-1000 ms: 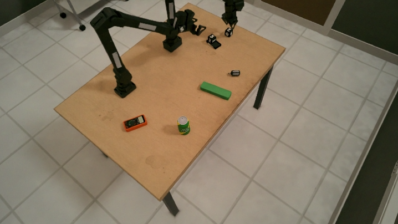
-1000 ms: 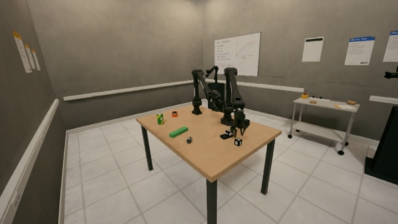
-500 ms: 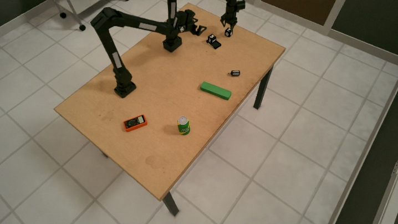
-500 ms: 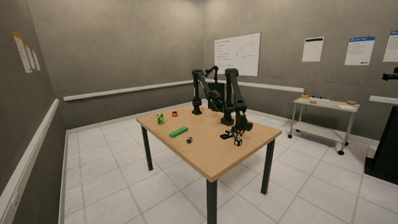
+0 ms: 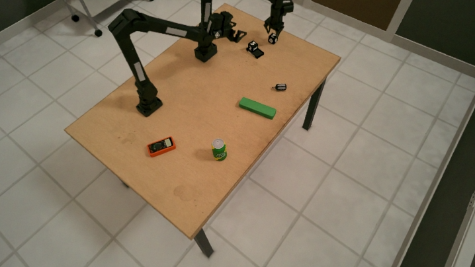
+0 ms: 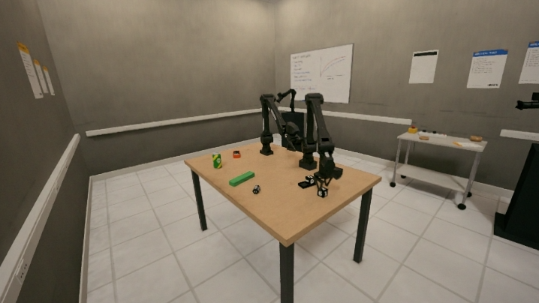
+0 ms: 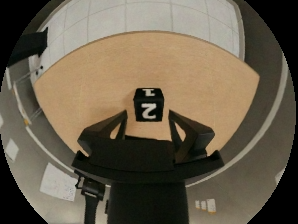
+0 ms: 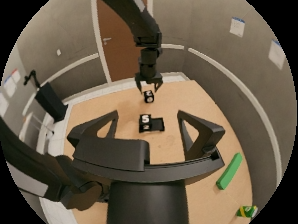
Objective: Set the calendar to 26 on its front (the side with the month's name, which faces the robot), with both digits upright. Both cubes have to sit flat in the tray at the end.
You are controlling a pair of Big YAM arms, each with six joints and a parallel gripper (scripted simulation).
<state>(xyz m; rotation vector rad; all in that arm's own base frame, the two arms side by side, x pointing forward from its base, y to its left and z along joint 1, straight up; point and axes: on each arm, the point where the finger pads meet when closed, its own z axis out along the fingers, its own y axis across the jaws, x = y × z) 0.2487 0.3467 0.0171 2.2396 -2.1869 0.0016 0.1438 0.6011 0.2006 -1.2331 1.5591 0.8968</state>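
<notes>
Right now my left hand is 14 cm to the left of the black calendar cube, 6 cm past it and 2 cm above it.
</notes>
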